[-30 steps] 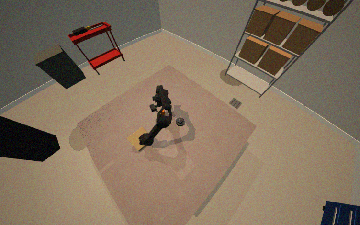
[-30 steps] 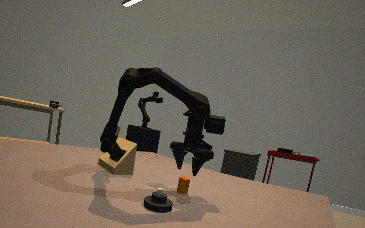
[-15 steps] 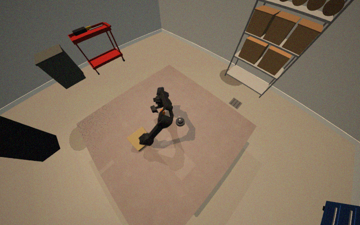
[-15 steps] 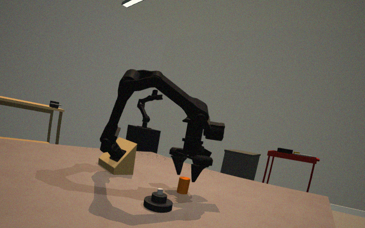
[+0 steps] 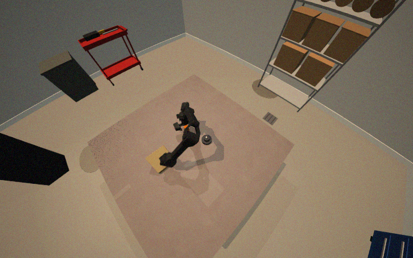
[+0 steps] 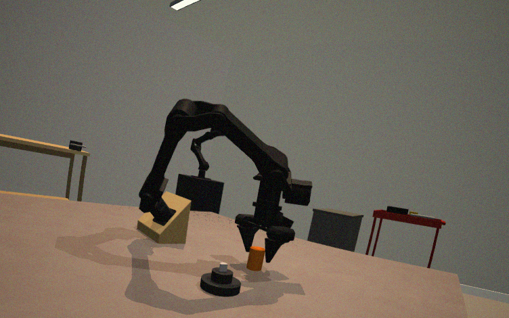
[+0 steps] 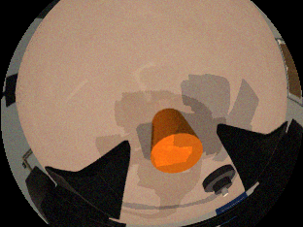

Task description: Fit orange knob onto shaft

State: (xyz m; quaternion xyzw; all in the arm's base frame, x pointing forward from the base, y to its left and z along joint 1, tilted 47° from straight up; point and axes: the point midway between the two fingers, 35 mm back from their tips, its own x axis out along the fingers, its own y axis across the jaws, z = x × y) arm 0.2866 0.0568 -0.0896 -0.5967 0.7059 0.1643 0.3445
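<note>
My gripper tip is 1 cm below the orange knob. From my gripper tip the other things lie so: round black pedestal: 5 cm ahead, 19 cm to the right, 1 cm below.
</note>
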